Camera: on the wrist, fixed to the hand. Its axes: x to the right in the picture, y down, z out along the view.
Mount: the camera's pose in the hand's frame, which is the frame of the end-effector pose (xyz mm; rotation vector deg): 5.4 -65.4 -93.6 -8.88 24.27 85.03
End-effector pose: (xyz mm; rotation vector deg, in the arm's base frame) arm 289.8 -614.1 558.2 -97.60 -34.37 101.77
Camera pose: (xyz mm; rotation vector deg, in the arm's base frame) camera 390.1 -571.1 592.2 119.17 -43.83 -84.84
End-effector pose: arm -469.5 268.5 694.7 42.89 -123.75 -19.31
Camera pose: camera -374.1 214.6 727.2 -49.11 -97.53 23.20
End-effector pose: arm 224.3 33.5 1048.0 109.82 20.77 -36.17
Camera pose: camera 219.7 145.6 1026.1 92.09 -41.59 43.38
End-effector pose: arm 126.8 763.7 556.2 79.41 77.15 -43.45
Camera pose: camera 45.6 843.9 562.7 111.83 18.36 36.56
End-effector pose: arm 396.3 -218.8 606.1 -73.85 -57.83 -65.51
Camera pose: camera 327.2 -309.0 618.4 -77.30 24.68 -14.30
